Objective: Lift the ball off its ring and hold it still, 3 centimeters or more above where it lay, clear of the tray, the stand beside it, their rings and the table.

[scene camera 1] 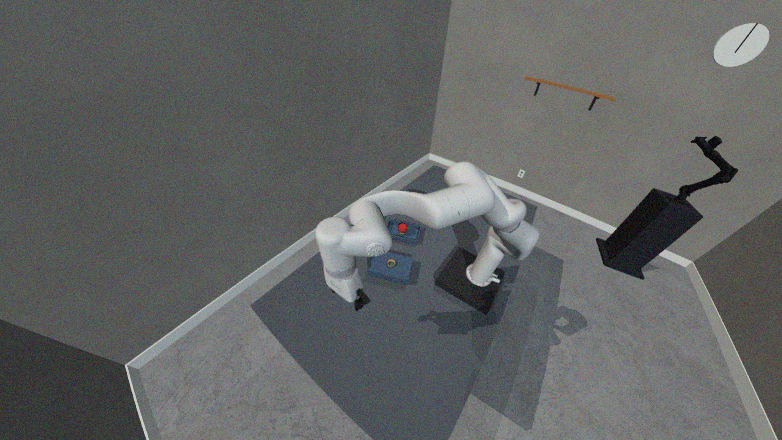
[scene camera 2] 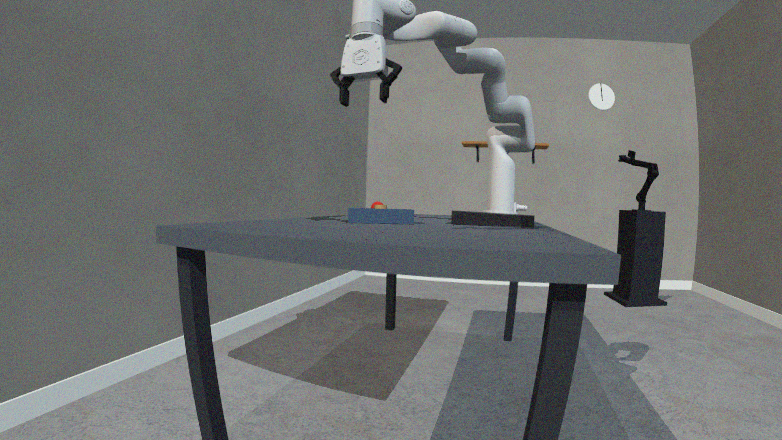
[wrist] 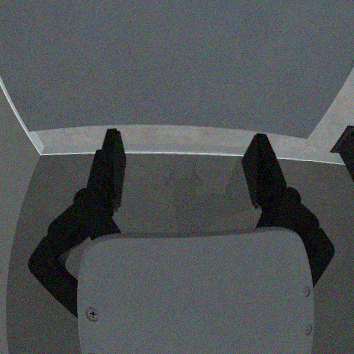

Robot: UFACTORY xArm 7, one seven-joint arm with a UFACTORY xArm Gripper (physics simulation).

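My gripper [scene camera 1: 348, 298] is visible, and the wrist view also shows my gripper [wrist: 187, 143]. I see a blue stand [scene camera 2: 380, 214].
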